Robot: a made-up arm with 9 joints. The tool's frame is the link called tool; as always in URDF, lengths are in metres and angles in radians. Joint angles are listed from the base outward.
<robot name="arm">
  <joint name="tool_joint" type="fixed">
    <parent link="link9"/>
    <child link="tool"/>
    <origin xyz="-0.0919 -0.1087 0.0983" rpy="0 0 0"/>
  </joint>
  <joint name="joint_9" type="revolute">
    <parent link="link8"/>
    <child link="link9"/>
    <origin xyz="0.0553 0.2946 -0.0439" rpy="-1.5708 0 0"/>
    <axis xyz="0 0 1"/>
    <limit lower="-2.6" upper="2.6"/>
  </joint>
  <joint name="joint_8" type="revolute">
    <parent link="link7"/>
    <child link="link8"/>
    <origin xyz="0.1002 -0.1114 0.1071" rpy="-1.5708 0 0"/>
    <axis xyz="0 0 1"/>
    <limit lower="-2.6" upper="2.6"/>
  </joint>
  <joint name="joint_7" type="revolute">
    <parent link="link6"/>
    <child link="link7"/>
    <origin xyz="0.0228 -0.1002 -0.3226" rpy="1.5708 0 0"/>
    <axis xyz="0 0 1"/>
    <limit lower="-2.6" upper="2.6"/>
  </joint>
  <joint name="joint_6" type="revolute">
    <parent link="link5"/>
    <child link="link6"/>
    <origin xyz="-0.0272 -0.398 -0.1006" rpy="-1.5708 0 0"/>
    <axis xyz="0 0 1"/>
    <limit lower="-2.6" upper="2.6"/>
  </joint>
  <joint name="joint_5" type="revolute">
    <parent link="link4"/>
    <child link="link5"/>
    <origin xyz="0.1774 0.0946 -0.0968" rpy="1.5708 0 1.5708"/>
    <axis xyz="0 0 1"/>
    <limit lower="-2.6" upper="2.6"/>
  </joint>
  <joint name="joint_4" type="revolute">
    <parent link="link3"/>
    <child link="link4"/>
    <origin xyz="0.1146 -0.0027 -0.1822" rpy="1.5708 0 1.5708"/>
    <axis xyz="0 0 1"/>
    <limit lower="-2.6" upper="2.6"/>
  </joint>
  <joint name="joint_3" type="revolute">
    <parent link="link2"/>
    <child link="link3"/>
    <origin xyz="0.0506 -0.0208 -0.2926" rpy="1.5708 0 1.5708"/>
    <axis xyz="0 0 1"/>
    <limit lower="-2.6" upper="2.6"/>
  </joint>
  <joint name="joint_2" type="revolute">
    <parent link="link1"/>
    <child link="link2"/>
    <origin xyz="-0.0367 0.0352 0.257" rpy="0 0 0"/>
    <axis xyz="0 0 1"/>
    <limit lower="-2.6" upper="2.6"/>
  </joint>
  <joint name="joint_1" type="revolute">
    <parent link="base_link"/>
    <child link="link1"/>
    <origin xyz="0 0 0.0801" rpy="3.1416 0 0"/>
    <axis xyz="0 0 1"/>
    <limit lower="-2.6" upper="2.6"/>
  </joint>
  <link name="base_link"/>
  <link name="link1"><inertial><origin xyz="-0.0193 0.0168 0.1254"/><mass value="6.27"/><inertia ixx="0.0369" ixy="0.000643" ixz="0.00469" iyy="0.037" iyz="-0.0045" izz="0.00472"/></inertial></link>
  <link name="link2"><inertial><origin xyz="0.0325 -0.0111 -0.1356"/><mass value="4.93"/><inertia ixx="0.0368" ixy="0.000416" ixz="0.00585" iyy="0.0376" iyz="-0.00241" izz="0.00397"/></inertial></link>
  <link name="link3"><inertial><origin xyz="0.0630 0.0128 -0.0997"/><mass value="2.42"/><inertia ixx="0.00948" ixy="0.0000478" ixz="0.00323" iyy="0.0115" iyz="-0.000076" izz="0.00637"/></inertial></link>
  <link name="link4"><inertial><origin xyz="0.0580 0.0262 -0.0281"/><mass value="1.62"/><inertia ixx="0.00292" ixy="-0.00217" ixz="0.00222" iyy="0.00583" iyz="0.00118" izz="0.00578"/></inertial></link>
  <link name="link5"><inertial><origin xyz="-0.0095 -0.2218 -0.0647"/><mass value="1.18"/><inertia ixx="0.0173" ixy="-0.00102" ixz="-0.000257" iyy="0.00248" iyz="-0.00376" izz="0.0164"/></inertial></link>
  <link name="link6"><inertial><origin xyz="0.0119 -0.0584 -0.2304"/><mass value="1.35"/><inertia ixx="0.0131" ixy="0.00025" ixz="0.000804" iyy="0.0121" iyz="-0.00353" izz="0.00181"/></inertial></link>
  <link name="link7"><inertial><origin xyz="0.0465 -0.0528 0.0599"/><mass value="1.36"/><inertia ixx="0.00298" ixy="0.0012" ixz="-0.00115" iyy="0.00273" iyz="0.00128" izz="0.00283"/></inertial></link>
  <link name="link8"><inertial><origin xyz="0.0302 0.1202 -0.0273"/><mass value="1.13"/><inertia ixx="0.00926" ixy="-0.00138" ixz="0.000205" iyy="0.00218" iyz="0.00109" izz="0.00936"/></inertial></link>
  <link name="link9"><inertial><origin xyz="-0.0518 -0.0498 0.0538"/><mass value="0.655"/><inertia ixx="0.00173" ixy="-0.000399" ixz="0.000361" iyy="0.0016" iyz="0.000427" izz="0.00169"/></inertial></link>
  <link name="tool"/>
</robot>
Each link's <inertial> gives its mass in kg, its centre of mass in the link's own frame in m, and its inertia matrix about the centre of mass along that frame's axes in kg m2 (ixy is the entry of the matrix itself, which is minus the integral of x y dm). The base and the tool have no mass. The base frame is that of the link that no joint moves.
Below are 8 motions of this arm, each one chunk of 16 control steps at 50 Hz.
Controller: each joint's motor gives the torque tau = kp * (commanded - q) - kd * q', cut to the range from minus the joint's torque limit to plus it. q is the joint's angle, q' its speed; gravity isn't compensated. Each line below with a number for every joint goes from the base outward.
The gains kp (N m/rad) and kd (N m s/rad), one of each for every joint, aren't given. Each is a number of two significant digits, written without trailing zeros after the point. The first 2 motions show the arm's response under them.
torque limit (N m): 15 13 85 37 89 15 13 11 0.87
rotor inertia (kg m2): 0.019 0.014 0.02 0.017 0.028 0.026 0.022 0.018 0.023
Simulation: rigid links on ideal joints. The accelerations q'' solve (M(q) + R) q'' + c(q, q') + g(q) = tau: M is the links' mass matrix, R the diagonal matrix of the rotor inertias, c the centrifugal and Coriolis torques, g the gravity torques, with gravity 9.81 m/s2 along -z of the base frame. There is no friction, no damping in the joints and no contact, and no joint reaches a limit. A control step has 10 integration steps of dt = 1/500 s. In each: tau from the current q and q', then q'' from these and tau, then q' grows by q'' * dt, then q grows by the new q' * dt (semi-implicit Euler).
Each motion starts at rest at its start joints. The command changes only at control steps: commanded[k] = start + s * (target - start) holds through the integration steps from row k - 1 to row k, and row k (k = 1, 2, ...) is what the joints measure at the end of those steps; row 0 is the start. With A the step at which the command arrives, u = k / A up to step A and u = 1 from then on. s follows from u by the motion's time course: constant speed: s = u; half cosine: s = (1 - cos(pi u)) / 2; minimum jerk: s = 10 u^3 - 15 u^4 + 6 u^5; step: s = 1 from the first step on.
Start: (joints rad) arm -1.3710 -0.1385 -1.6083 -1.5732 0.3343 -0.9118 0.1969 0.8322 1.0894
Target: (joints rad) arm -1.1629 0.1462 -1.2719 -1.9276 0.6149 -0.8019 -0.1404 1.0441 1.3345
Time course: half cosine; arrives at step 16
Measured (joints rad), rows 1 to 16:
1: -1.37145 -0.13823 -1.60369 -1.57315 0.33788 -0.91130 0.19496 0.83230 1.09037
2: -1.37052 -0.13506 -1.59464 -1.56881 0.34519 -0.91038 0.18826 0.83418 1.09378
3: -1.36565 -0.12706 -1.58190 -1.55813 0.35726 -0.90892 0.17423 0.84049 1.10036
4: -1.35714 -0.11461 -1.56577 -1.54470 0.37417 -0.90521 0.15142 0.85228 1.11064
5: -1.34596 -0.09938 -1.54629 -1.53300 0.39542 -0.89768 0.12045 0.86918 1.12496
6: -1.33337 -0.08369 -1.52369 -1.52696 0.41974 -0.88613 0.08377 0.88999 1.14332
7: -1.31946 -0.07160 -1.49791 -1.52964 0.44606 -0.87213 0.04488 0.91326 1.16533
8: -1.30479 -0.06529 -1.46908 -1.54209 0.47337 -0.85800 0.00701 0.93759 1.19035
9: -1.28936 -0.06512 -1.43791 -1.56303 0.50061 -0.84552 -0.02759 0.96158 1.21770
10: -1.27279 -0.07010 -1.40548 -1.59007 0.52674 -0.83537 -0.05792 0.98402 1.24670
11: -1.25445 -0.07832 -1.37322 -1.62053 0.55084 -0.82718 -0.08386 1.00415 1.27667
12: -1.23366 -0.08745 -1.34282 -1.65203 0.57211 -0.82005 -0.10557 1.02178 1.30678
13: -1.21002 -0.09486 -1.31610 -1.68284 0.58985 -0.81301 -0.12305 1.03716 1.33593
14: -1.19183 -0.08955 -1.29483 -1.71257 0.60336 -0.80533 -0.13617 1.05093 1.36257
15: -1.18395 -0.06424 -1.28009 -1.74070 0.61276 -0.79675 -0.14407 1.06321 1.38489
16: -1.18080 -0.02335 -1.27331 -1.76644 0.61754 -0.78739 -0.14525 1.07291 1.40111
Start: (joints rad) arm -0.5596 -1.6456 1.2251 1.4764 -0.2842 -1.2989 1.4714 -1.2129 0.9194
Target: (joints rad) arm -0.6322 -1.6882 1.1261 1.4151 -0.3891 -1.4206 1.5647 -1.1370 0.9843
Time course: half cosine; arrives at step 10
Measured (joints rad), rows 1 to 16:
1: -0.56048 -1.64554 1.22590 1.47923 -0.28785 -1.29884 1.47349 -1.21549 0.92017
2: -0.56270 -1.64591 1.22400 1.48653 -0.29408 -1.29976 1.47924 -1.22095 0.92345
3: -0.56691 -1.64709 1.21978 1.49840 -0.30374 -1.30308 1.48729 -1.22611 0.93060
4: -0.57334 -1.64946 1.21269 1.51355 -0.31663 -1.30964 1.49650 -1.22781 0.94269
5: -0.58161 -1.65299 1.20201 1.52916 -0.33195 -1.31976 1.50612 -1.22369 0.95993
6: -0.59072 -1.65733 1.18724 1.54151 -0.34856 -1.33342 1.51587 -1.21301 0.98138
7: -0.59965 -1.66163 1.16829 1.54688 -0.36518 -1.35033 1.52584 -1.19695 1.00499
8: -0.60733 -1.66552 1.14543 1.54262 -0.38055 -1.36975 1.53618 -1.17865 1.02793
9: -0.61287 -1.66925 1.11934 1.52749 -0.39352 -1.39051 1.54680 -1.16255 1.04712
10: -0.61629 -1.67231 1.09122 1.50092 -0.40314 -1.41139 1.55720 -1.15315 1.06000
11: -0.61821 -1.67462 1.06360 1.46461 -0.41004 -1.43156 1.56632 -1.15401 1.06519
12: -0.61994 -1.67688 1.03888 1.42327 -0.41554 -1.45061 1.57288 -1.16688 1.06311
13: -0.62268 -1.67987 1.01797 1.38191 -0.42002 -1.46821 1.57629 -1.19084 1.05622
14: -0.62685 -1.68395 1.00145 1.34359 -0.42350 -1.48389 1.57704 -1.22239 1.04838
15: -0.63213 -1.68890 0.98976 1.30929 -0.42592 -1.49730 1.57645 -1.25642 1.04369
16: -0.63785 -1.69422 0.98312 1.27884 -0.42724 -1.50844 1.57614 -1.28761 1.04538
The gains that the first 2 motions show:
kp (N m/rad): 790 760 340 72 1500 84 44 46 7.1
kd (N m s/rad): 11 12 8.9 2.2 21 1 0.75 0.85 0.16
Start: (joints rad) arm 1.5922 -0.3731 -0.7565 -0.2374 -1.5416 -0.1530 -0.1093 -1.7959 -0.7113
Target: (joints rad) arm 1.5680 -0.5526 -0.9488 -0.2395 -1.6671 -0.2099 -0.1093 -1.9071 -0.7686
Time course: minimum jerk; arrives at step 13
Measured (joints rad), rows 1 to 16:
1: 1.59289 -0.37290 -0.75209 -0.23428 -1.54052 -0.15424 -0.11151 -1.79799 -0.71108
2: 1.59629 -0.37278 -0.74985 -0.22462 -1.53982 -0.14951 -0.11729 -1.80182 -0.71151
3: 1.60275 -0.37418 -0.75311 -0.20959 -1.54062 -0.13499 -0.12309 -1.80731 -0.71416
4: 1.60555 -0.36667 -0.76130 -0.18723 -1.54637 -0.11404 -0.12510 -1.81260 -0.72058
5: 1.60422 -0.34768 -0.77393 -0.15712 -1.55759 -0.09464 -0.12076 -1.81329 -0.73170
6: 1.60031 -0.32038 -0.79035 -0.12180 -1.57181 -0.08224 -0.10888 -1.80946 -0.74718
7: 1.59650 -0.28983 -0.80924 -0.08407 -1.58704 -0.07729 -0.08935 -1.80691 -0.76535
8: 1.59298 -0.25884 -0.82894 -0.04665 -1.60170 -0.07832 -0.06318 -1.81188 -0.78371
9: 1.58991 -0.23030 -0.84766 -0.01217 -1.61444 -0.08431 -0.03221 -1.82719 -0.79950
10: 1.58754 -0.20704 -0.86390 0.01723 -1.62422 -0.09501 0.00103 -1.85141 -0.81015
11: 1.58599 -0.19128 -0.87665 0.04013 -1.63052 -0.10999 0.03346 -1.88029 -0.81351
12: 1.58526 -0.18440 -0.88550 0.05612 -1.63348 -0.12770 0.06164 -1.90893 -0.80815
13: 1.58511 -0.18652 -0.89080 0.06587 -1.63407 -0.14511 0.08237 -1.93342 -0.79365
14: 1.58518 -0.19646 -0.89356 0.07103 -1.63389 -0.15823 0.09325 -1.95138 -0.77097
15: 1.58524 -0.21361 -0.89494 0.07244 -1.63385 -0.16431 0.09345 -1.96121 -0.74257
16: 1.58530 -0.23814 -0.89533 0.06987 -1.63406 -0.16277 0.08395 -1.96222 -0.71210

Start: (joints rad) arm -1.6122 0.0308 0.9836 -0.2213 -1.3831 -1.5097 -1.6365 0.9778 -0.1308
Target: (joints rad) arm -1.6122 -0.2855 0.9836 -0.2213 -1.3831 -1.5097 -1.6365 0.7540 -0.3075
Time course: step
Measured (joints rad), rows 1 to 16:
1: -1.59929 0.00194 0.98505 -0.20483 -1.37833 -1.50508 -1.64867 0.95630 -0.14709
2: -1.59273 -0.02908 0.98411 -0.17676 -1.37711 -1.49779 -1.67022 0.90395 -0.18550
3: -1.59408 -0.05654 0.98348 -0.14069 -1.38007 -1.49605 -1.68929 0.83810 -0.23332
4: -1.59505 -0.09030 0.98276 -0.09695 -1.38419 -1.49841 -1.69701 0.77542 -0.27886
5: -1.59481 -0.13042 0.98133 -0.04856 -1.38793 -1.49923 -1.68808 0.72719 -0.31381
6: -1.59451 -0.17327 0.97928 0.00023 -1.39130 -1.49398 -1.66303 0.69830 -0.33419
7: -1.59430 -0.21693 0.97727 0.04673 -1.39453 -1.48145 -1.62796 0.68818 -0.34019
8: -1.59679 -0.25575 0.97527 0.08787 -1.39880 -1.46309 -1.59135 0.69292 -0.33501
9: -1.60664 -0.27579 0.97114 0.11507 -1.40759 -1.44071 -1.56103 0.70886 -0.32397
10: -1.61667 -0.28822 0.96578 0.13306 -1.41664 -1.41980 -1.54409 0.73409 -0.31251
11: -1.62494 -0.29690 0.96036 0.14456 -1.42338 -1.40590 -1.54333 0.76672 -0.30478
12: -1.62924 -0.30512 0.95612 0.15082 -1.42659 -1.40187 -1.55846 0.80407 -0.30308
13: -1.62983 -0.31325 0.95421 0.15202 -1.42623 -1.40683 -1.58663 0.84190 -0.30751
14: -1.62992 -0.31465 0.95394 0.14423 -1.42468 -1.41655 -1.62261 0.87575 -0.31662
15: -1.63001 -0.30819 0.95507 0.12652 -1.42281 -1.42748 -1.66033 0.90230 -0.32794
16: -1.62714 -0.30105 0.95834 0.10300 -1.41909 -1.43820 -1.69403 0.91940 -0.33859

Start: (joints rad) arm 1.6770 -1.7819 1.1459 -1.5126 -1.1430 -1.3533 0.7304 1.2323 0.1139
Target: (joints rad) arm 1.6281 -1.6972 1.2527 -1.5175 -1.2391 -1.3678 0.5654 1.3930 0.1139
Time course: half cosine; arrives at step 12
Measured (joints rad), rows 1 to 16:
1: 1.67759 -1.78009 1.14707 -1.51389 -1.14501 -1.35391 0.73033 1.22927 0.11491
2: 1.67726 -1.77543 1.15095 -1.51536 -1.14924 -1.35630 0.72939 1.22321 0.11833
3: 1.67485 -1.76867 1.15652 -1.51535 -1.15585 -1.36045 0.72600 1.21768 0.12469
4: 1.67040 -1.76029 1.16372 -1.51347 -1.16470 -1.36545 0.71861 1.21572 0.13398
5: 1.66457 -1.75063 1.17299 -1.51007 -1.17546 -1.37018 0.70606 1.21979 0.14565
6: 1.65810 -1.74011 1.18485 -1.50560 -1.18769 -1.37383 0.68793 1.23171 0.15854
7: 1.65148 -1.72936 1.19968 -1.50022 -1.20084 -1.37614 0.66479 1.25251 0.17102
8: 1.64503 -1.71921 1.21763 -1.49391 -1.21434 -1.37739 0.63817 1.28223 0.18105
9: 1.63901 -1.71050 1.23868 -1.48667 -1.22763 -1.37815 0.61046 1.31985 0.18644
10: 1.63373 -1.70389 1.26268 -1.47870 -1.24018 -1.37911 0.58448 1.36333 0.18514
11: 1.62956 -1.69985 1.28929 -1.47047 -1.25148 -1.38081 0.56296 1.40991 0.17562
12: 1.62692 -1.69855 1.31793 -1.46257 -1.26108 -1.38361 0.54806 1.45656 0.15721
13: 1.62551 -1.69887 1.34709 -1.45608 -1.26927 -1.38753 0.54075 1.50035 0.13031
14: 1.62480 -1.69928 1.37495 -1.45199 -1.27657 -1.39221 0.54035 1.53883 0.09652
15: 1.62471 -1.69937 1.40034 -1.45042 -1.28294 -1.39722 0.54480 1.57033 0.05857
16: 1.62517 -1.69906 1.42229 -1.45095 -1.28818 -1.40225 0.55153 1.59415 0.01993

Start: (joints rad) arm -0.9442 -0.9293 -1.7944 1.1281 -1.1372 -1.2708 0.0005 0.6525 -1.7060
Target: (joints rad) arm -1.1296 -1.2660 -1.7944 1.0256 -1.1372 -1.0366 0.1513 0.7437 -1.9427
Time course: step
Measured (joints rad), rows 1 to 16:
1: -0.93991 -0.95377 -1.79942 1.09496 -1.13589 -1.21335 0.03478 0.64736 -1.71364
2: -0.93443 -1.00548 -1.80252 1.02614 -1.13772 -1.10229 0.10536 0.65404 -1.73762
3: -0.93605 -1.06088 -1.79825 0.95370 -1.13802 -1.01520 0.16829 0.69551 -1.77667
4: -0.94893 -1.10325 -1.78374 0.89561 -1.13453 -0.97934 0.19350 0.75721 -1.82713
5: -0.97608 -1.12515 -1.76196 0.85432 -1.12833 -0.98068 0.17966 0.81066 -1.88151
6: -1.01943 -1.12406 -1.73831 0.82577 -1.12175 -0.99213 0.14290 0.83456 -1.93251
7: -1.07882 -1.09901 -1.71670 0.80679 -1.11605 -0.99640 0.10228 0.82328 -1.97489
8: -1.11305 -1.09645 -1.69811 0.79027 -1.11204 -0.99260 0.07371 0.78718 -2.00672
9: -1.11514 -1.12175 -1.68369 0.77807 -1.10794 -0.98820 0.06666 0.74262 -2.02821
10: -1.11414 -1.14081 -1.67186 0.77639 -1.10416 -0.98790 0.08343 0.70052 -2.04156
11: -1.11375 -1.15176 -1.66236 0.78404 -1.10113 -0.99058 0.11794 0.66565 -2.05048
12: -1.11339 -1.15848 -1.65543 0.79853 -1.09904 -0.99328 0.15865 0.63841 -2.05852
13: -1.11295 -1.16434 -1.65115 0.81742 -1.09793 -0.99429 0.19401 0.61815 -2.06830
14: -1.11253 -1.17246 -1.64938 0.83797 -1.09771 -0.99360 0.21664 0.60504 -2.08149
15: -1.11225 -1.18582 -1.64984 0.85701 -1.09825 -0.99210 0.22440 0.60002 -2.09848
16: -1.11215 -1.20688 -1.65223 0.87148 -1.09938 -0.99071 0.21920 0.60396 -2.11847

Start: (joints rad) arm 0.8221 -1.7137 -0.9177 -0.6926 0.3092 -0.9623 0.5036 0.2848 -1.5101
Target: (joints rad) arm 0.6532 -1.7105 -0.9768 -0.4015 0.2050 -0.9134 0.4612 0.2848 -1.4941
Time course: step
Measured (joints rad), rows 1 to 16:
1: 0.81040 -1.66589 -0.96735 -0.60345 0.24271 -0.96398 0.47279 0.24207 -1.52884
2: 0.78056 -1.64636 -0.98470 -0.54310 0.21154 -0.95227 0.45670 0.20422 -1.55229
3: 0.73302 -1.65604 -0.98182 -0.50951 0.21082 -0.94659 0.45214 0.18563 -1.57780
4: 0.68029 -1.68212 -0.97908 -0.47389 0.21476 -0.94325 0.44944 0.17713 -1.60654
5: 0.64877 -1.71090 -0.98422 -0.43963 0.20929 -0.92391 0.44929 0.19015 -1.63367
6: 0.63579 -1.72395 -0.99081 -0.42600 0.20226 -0.89072 0.45160 0.23935 -1.64937
7: 0.63486 -1.72628 -0.99629 -0.42852 0.19975 -0.86355 0.44665 0.30909 -1.64739
8: 0.64001 -1.72273 -1.00116 -0.43520 0.20094 -0.85439 0.42806 0.37490 -1.62563
9: 0.64521 -1.71850 -1.00468 -0.43909 0.20367 -0.86170 0.40060 0.41661 -1.58794
10: 0.64818 -1.71587 -1.00549 -0.43897 0.20543 -0.87430 0.37616 0.42621 -1.54133
11: 0.64909 -1.71489 -1.00251 -0.43694 0.20570 -0.88393 0.36452 0.40821 -1.49247
12: 0.64937 -1.71446 -0.99622 -0.43494 0.20525 -0.89032 0.36841 0.37469 -1.44777
13: 0.65025 -1.71356 -0.98836 -0.43365 0.20494 -0.89712 0.38421 0.33781 -1.41315
14: 0.65206 -1.71189 -0.98074 -0.43289 0.20515 -0.90658 0.40520 0.30500 -1.39316
15: 0.65437 -1.70979 -0.97460 -0.43245 0.20580 -0.91769 0.42497 0.27894 -1.39015
16: 0.65650 -1.70783 -0.97050 -0.43243 0.20661 -0.92763 0.43924 0.25999 -1.40409

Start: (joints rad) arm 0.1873 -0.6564 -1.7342 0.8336 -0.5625 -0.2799 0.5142 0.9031 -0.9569
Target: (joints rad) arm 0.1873 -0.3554 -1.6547 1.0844 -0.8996 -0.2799 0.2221 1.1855 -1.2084
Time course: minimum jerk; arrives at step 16
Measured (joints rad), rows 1 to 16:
1: 0.18586 -0.65678 -1.73242 0.83132 -0.56131 -0.28127 0.51148 0.90622 -0.95889
2: 0.18292 -0.65574 -1.72528 0.83244 -0.56218 -0.28227 0.50688 0.91107 -0.96585
3: 0.18009 -0.65003 -1.71290 0.84368 -0.56787 -0.27786 0.50377 0.91408 -0.97897
4: 0.17824 -0.63781 -1.69555 0.86759 -0.58002 -0.26617 0.50357 0.91477 -0.99879
5: 0.17756 -0.61870 -1.67347 0.90290 -0.59904 -0.24897 0.50521 0.91554 -1.02526
6: 0.17798 -0.59309 -1.64732 0.94607 -0.62435 -0.22977 0.50595 0.92004 -1.05814
7: 0.17937 -0.56177 -1.61837 0.99268 -0.65467 -0.21160 0.50265 0.93131 -1.09692
8: 0.18161 -0.52635 -1.58872 1.03800 -0.68816 -0.19622 0.49301 0.95078 -1.14072
9: 0.18430 -0.48936 -1.56067 1.07777 -0.72294 -0.18419 0.47643 0.97789 -1.18802
10: 0.18682 -0.45357 -1.53664 1.10892 -0.75718 -0.17539 0.45394 1.01053 -1.23688
11: 0.18867 -0.42167 -1.51890 1.12975 -0.78910 -0.16981 0.42735 1.04597 -1.28597
12: 0.18964 -0.39542 -1.50919 1.14005 -0.81713 -0.16796 0.39859 1.08166 -1.33434
13: 0.18983 -0.37606 -1.50853 1.14024 -0.83991 -0.17087 0.36914 1.11559 -1.38051
14: 0.18941 -0.36374 -1.51670 1.13153 -0.85694 -0.17930 0.34000 1.14603 -1.42269
15: 0.18862 -0.35765 -1.53236 1.11592 -0.86866 -0.19307 0.31182 1.17139 -1.45897
16: 0.18758 -0.35588 -1.55309 1.09625 -0.87661 -0.21110 0.28510 1.19037 -1.48764

